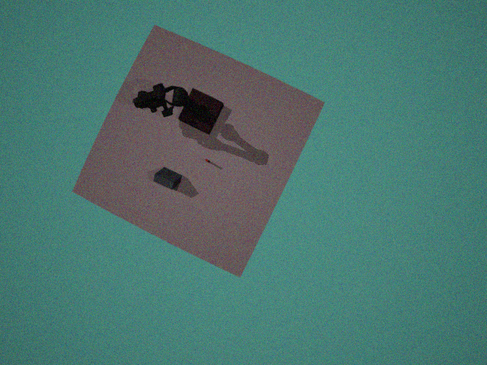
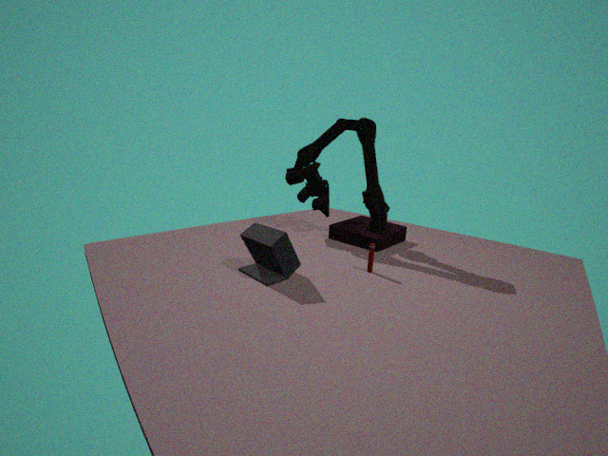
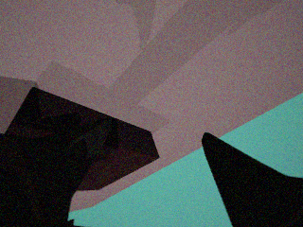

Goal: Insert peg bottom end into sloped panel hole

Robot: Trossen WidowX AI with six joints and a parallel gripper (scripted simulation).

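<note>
The red peg is 380 mm to the left of my gripper tip, 230 mm ahead of it and 30 mm below it. Round my gripper tip: sloped panel (450 mm ahead, 220 mm to the left, 20 mm below).
</note>
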